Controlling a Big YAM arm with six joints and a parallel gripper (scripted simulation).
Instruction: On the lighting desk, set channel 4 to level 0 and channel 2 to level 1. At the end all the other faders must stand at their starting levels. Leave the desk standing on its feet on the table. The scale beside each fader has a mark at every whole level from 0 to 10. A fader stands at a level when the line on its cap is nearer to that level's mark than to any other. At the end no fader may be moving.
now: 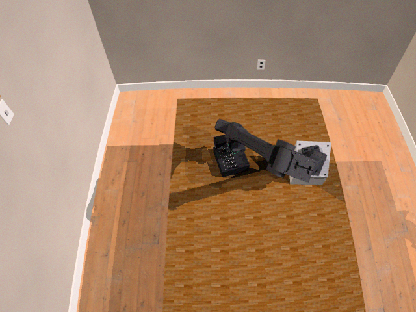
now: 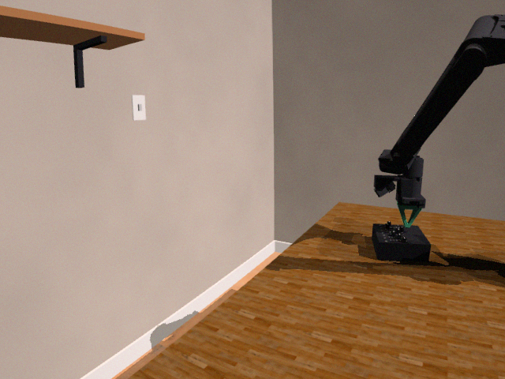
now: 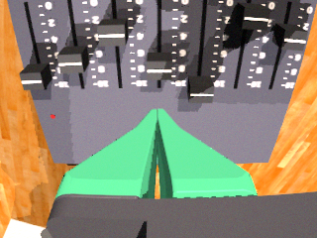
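The channel 4 fader cap lies 2 cm ahead of my hand and 2 cm below it. The rest, counted from my hand: channel 5 fader cap: 4 cm ahead, 3 cm to the left, 2 cm below; channel 6 fader cap: 2 cm ahead, 5 cm to the left, 2 cm below; channel 3 cap: 1 cm ahead, 2 cm to the right, 2 cm below.
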